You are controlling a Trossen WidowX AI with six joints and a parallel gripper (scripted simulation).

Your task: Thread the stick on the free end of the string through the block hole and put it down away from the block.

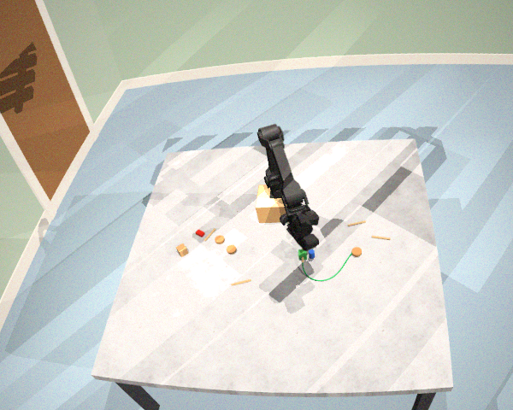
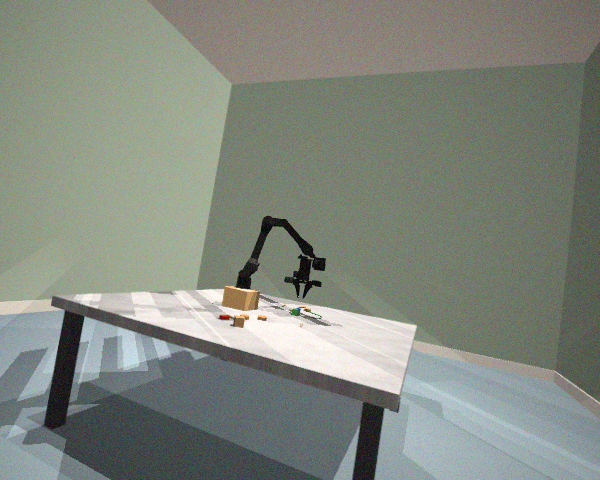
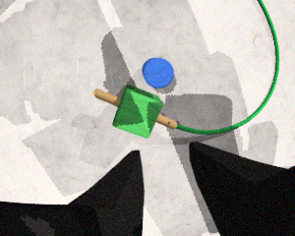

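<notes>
My gripper tip is now 7 cm above the green cube and 1 cm past it. Round my gripper tip: blue cylinder: 7 cm below, 3 cm to the left, 1 cm behind; round wooden button: 21 cm to the left, 8 cm below, 2 cm behind; thin wooden stick: 7 cm below.
</notes>
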